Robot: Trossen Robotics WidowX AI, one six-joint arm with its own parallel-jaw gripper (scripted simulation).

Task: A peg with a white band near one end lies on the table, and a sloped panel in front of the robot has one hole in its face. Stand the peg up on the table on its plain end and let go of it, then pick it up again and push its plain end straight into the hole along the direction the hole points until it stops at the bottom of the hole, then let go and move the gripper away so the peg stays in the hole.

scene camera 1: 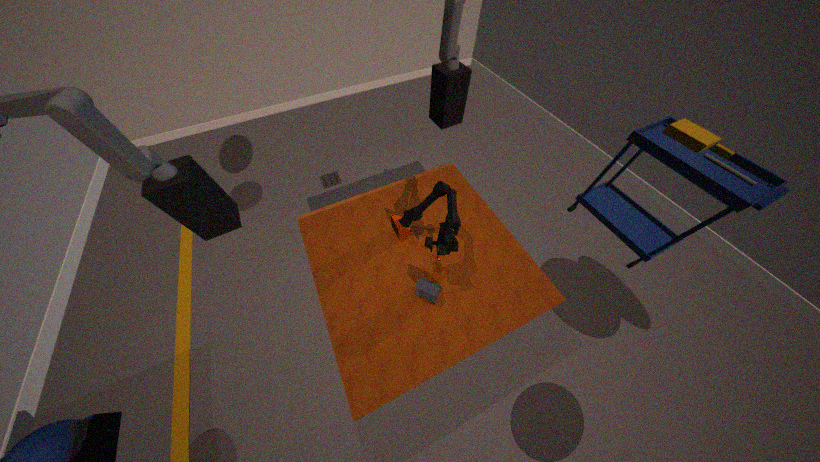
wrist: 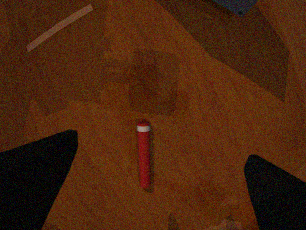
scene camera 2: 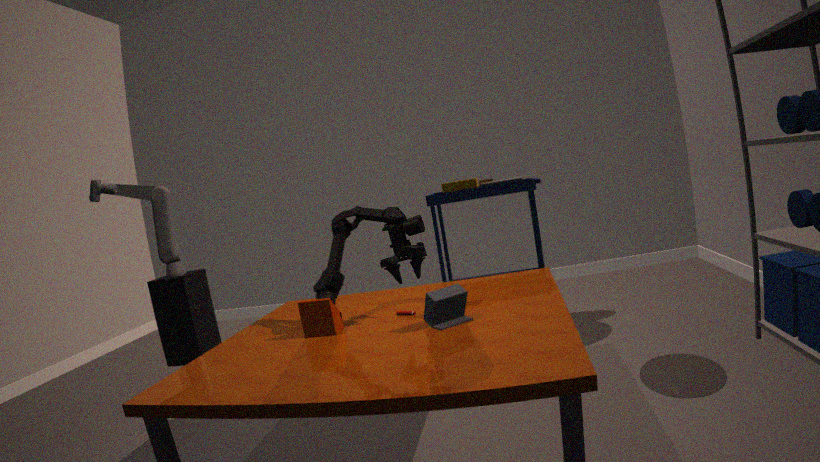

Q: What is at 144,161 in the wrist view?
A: A red peg.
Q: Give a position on a grey sloped panel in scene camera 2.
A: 445,304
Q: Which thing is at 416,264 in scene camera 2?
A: My gripper.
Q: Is my gripper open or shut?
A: Open.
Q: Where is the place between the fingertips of my gripper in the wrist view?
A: At 166,153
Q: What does my gripper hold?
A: Nothing.
